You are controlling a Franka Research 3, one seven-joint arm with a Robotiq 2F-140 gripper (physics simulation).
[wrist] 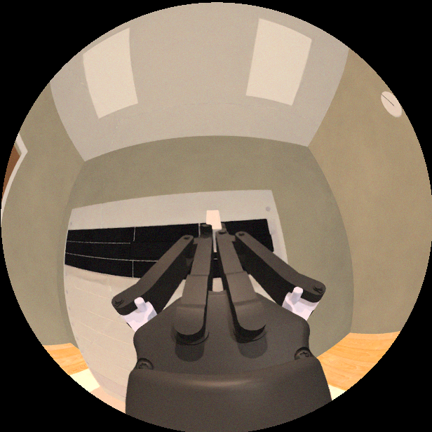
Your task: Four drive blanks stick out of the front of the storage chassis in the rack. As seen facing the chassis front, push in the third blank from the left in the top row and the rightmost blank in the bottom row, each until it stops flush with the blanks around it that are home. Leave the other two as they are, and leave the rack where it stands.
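Note:
The storage chassis (100,236) shows in the wrist view as a wide black front with thin pale seams between its blanks, across the middle left and centre. It sits in the light grey rack (125,214). My gripper (212,219) is shut and empty. Its fingertips are in front of the right part of the chassis, near the top row. A small pale block shape (213,218) shows just at the fingertips. The fingers and linkages hide much of the right half of the chassis. Whether the tips touch a blank, and which blanks stick out, I cannot tell.
Pale panels (100,320) of the rack lie below the chassis. The rack's right edge post (279,225) stands right of the black front. Behind are a green-grey wall (320,225) and wooden floor (365,347) at the lower right. A round clock (391,104) hangs on the right wall.

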